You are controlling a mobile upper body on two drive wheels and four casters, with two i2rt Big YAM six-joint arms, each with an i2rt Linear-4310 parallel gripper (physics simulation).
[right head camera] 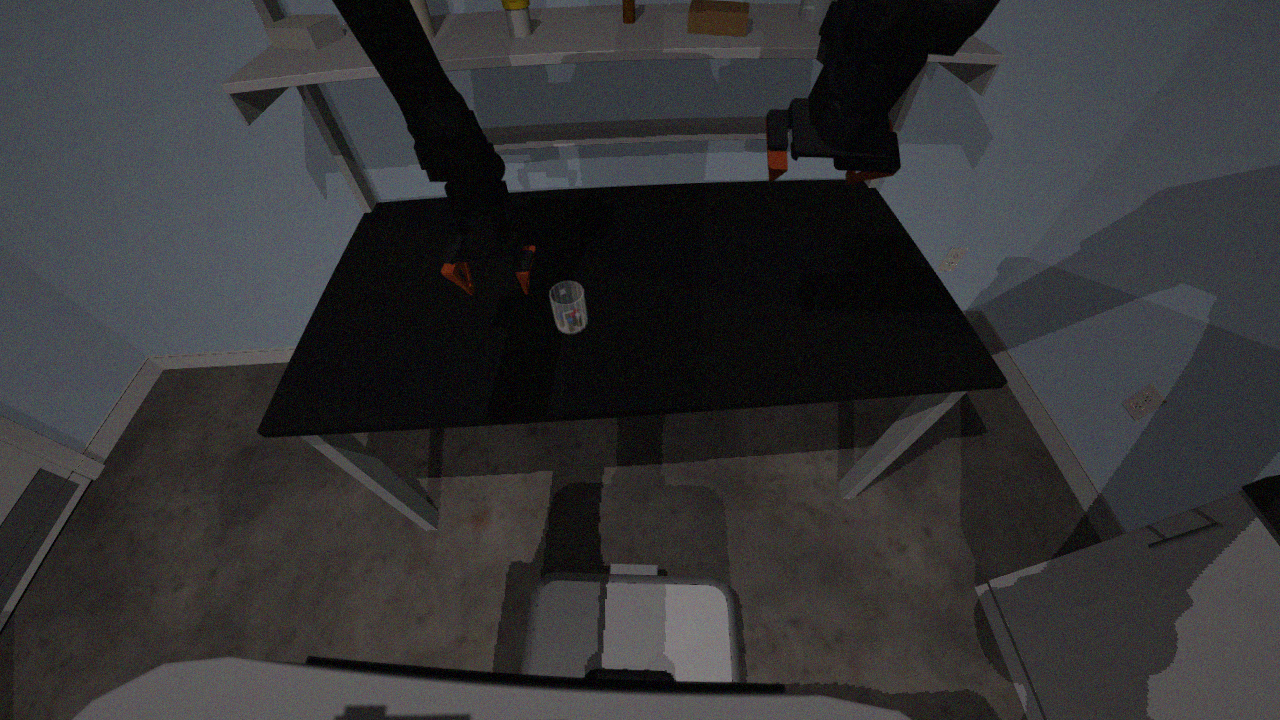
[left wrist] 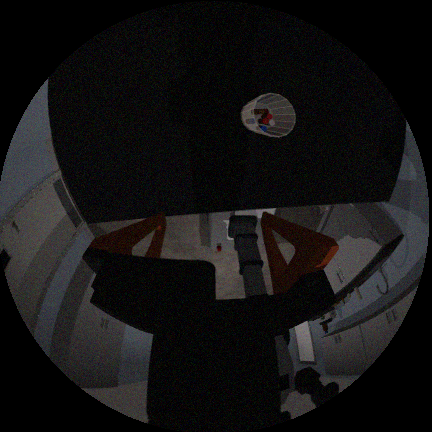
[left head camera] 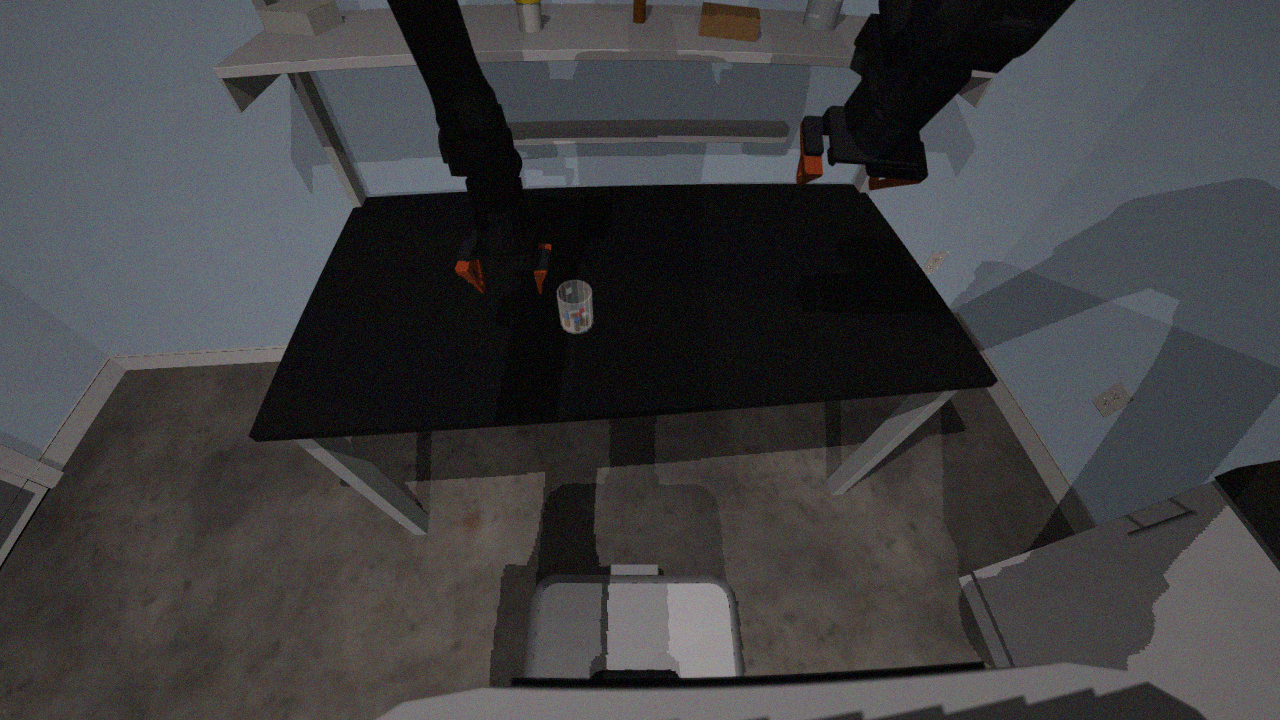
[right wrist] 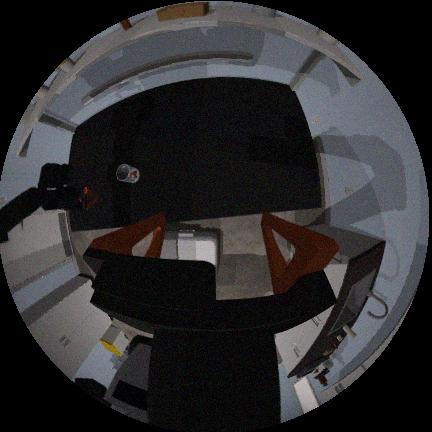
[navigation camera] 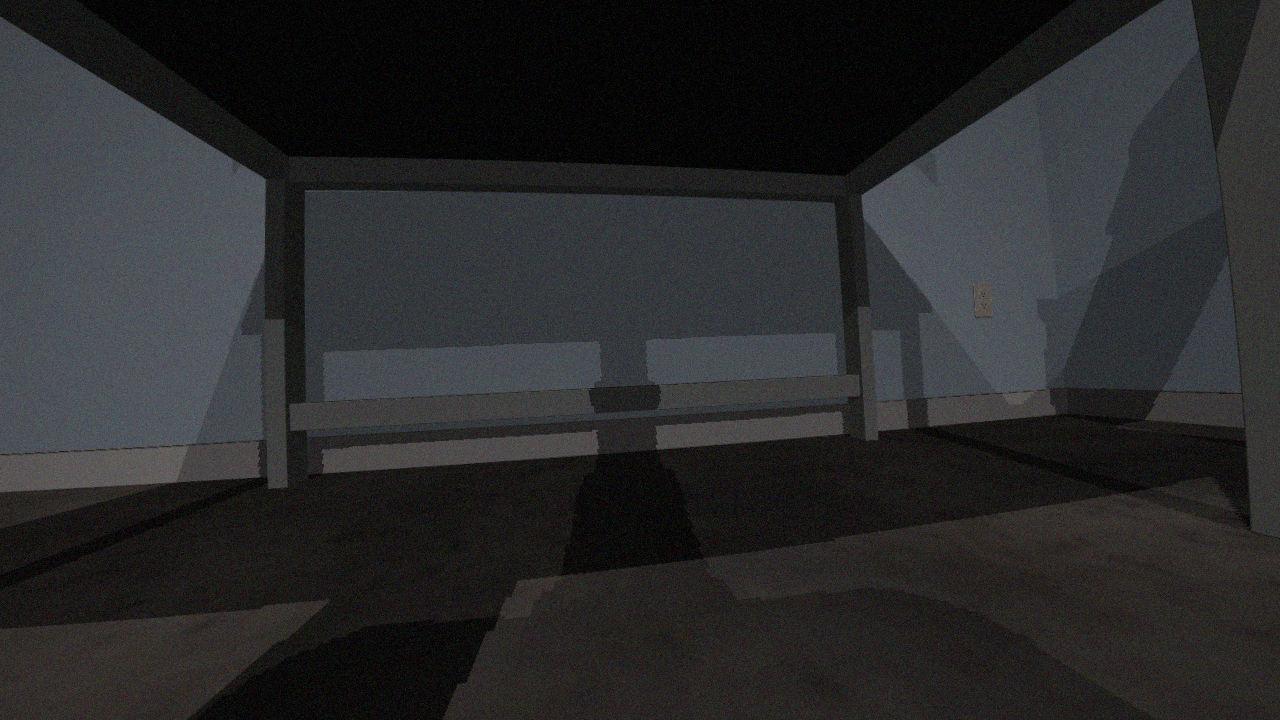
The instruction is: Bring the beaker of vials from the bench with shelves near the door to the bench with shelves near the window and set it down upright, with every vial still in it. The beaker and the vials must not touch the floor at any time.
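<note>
A clear beaker (left head camera: 575, 307) (right head camera: 568, 307) (left wrist: 269, 115) (right wrist: 128, 173) with several small coloured vials inside stands upright on the black bench top (left head camera: 760, 349) (right head camera: 760, 349) (left wrist: 150, 125) (right wrist: 210, 150). My left gripper (left head camera: 512, 282) (right head camera: 498, 284) (left wrist: 212, 216) is open and empty, its orange fingertips a little to the left of the beaker in the head camera views and not around it. My right gripper (left head camera: 845, 180) (right head camera: 816, 177) (right wrist: 213, 216) is open and empty, raised high near the bench's back right corner in the head camera views, well away from the beaker.
A shelf (left head camera: 608, 55) (right head camera: 599, 55) above the bench's back holds a brown box (left head camera: 729, 22) (right head camera: 718, 17) and bottles. A grey cabinet (left head camera: 1092, 573) (right head camera: 1100, 582) stands at the lower right. Bench legs (left head camera: 366, 483) (navigation camera: 276, 402) (navigation camera: 866, 376) stand below the top.
</note>
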